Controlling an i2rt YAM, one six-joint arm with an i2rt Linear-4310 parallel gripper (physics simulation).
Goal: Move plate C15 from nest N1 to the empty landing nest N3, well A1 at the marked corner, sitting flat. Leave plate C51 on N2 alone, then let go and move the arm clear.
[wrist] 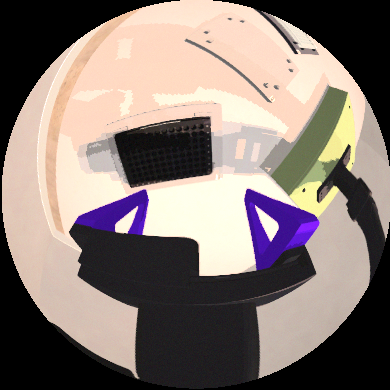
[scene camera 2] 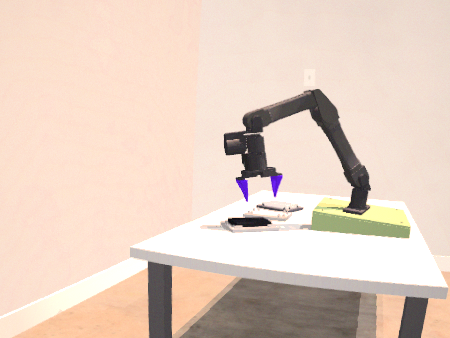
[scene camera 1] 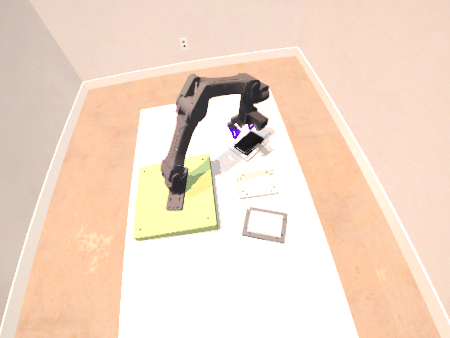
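A black well plate [scene camera 1: 249, 143] [scene camera 2: 249, 221] [wrist: 167, 152] lies in a white nest [scene camera 1: 247, 157] [wrist: 216, 112]. A white plate [scene camera 1: 266, 224] [scene camera 2: 280, 204] [wrist: 300, 32] lies in a grey nest [scene camera 1: 247, 222]. Between them is the empty white nest [scene camera 1: 257, 185] [scene camera 2: 267, 215] [wrist: 240, 52]. Plate names and well A1 cannot be read. My gripper [scene camera 1: 243, 133] [scene camera 2: 261, 199] [wrist: 195, 193] is open and empty, pointing down above table height near the black plate. In the wrist view the plate lies beyond the fingertips, a little left of the middle, slightly turned relative to the finger line.
The arm's base stands on a raised yellow-green block [scene camera 1: 200, 215] [scene camera 2: 360, 227] [wrist: 344, 107] beside the nests. The white table's [scene camera 1: 225, 285] [scene camera 2: 280, 262] long edge runs past the nests on the side away from the block. The arm's shadow falls across the black plate's nest.
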